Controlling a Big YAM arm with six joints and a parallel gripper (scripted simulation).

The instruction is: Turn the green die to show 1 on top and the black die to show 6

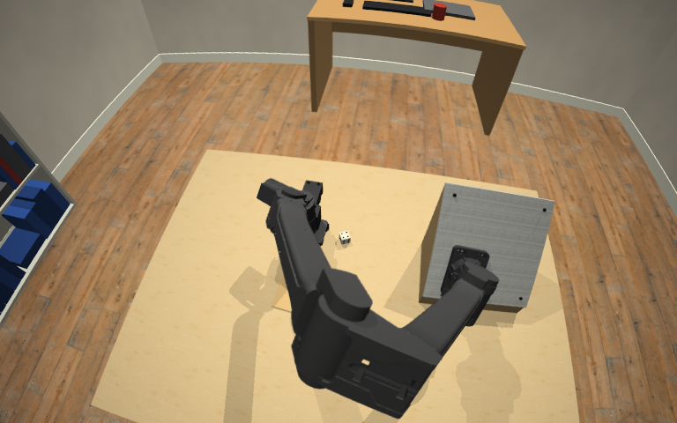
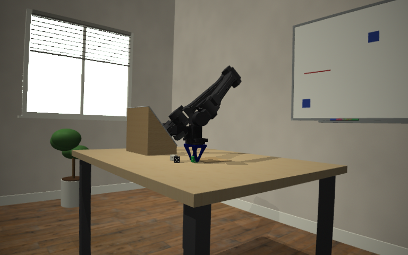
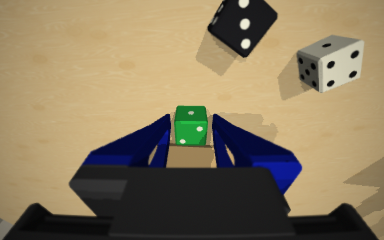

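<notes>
Now: hand right at the green die. The rest, counted from my hand: black die (3 cm behind, 7 cm to the right); then tan mat (3 cm behind, 11 cm to the left, 1 cm below); then white die (9 cm behind, 5 cm to the right).
</notes>
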